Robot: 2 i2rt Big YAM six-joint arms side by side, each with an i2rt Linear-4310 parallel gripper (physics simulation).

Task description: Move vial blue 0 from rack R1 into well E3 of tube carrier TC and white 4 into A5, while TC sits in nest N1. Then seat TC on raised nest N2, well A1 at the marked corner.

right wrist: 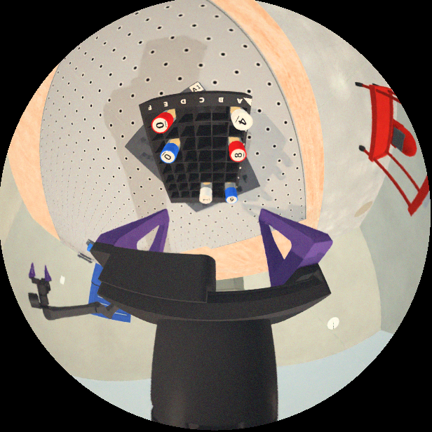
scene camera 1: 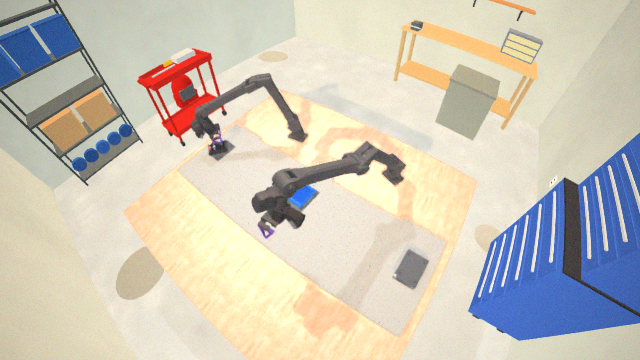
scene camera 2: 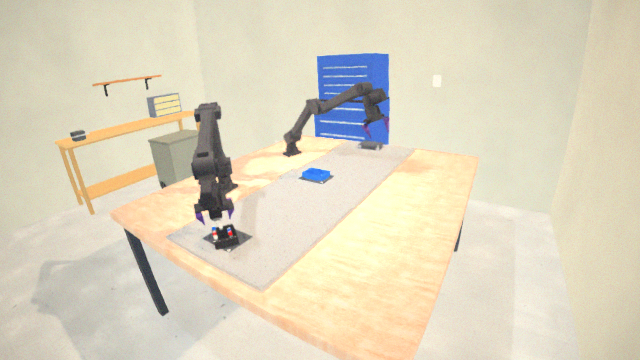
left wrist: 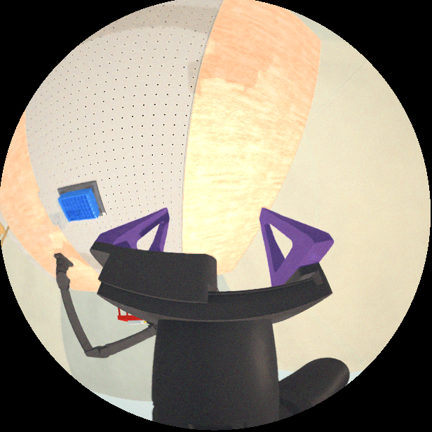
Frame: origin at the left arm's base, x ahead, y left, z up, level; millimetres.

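Seen in the pictures: left gripper, fingertip midpoint: [scene camera 1: 271,230] [scene camera 2: 379,135]; right gripper, fingertip midpoint: [scene camera 1: 221,139] [scene camera 2: 217,221]; left arm's base, origin of the base link: [scene camera 1: 392,176] [scene camera 2: 292,154]; right arm's base, origin of the base link: [scene camera 1: 298,136] [scene camera 2: 226,189].
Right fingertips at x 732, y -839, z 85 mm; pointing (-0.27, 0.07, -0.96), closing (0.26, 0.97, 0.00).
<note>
Offsets run from my right fingertips to a thing's top centre. "pt": to the spot under its first point. Level surfaces: height alone.
Black rack R1 @[dx +44, dy +4, dz -25 mm] [scene camera 1: 218,150] [scene camera 2: 227,242] [right wrist: 195,98] sits turned askew over its dark plate @[pt dx +79, dy +63, dz -61 mm] [scene camera 2: 243,237] [right wrist: 138,146]. In the right wrist view, vial blue 0 [right wrist: 168,155] stands below red 0 at the left and white 4 [right wrist: 243,121] in the corner near letter A. Both lean outward in the picture. My right gripper [scene camera 1: 217,138] [scene camera 2: 215,216] [right wrist: 213,213] is open and empty above the rack. Blue carrier TC @[dx -212, dy +647, dz -35 mm] [scene camera 1: 303,196] [scene camera 2: 316,175] [left wrist: 79,204] sits on nest N1 [left wrist: 100,198] mid-mat. Nest N2 @[dx -387, dy +1307, dz -31 mm] [scene camera 1: 412,268] [scene camera 2: 371,145] is bare. My left gripper [scene camera 1: 266,231] [scene camera 2: 376,131] [left wrist: 214,212] is open, empty, held high.
Rack R1 also holds red 0 [right wrist: 161,123], red 8 [right wrist: 237,151], a white vial [right wrist: 205,194] and another blue vial [right wrist: 230,195]. The grey perforated mat @[dz -72 mm] [scene camera 1: 325,250] [scene camera 2: 285,225] lies on the wooden table @[dz -85 mm] [scene camera 1: 210,250] [scene camera 2: 375,250]. The left forearm reaches over the TC area in scene camera 1.
</note>
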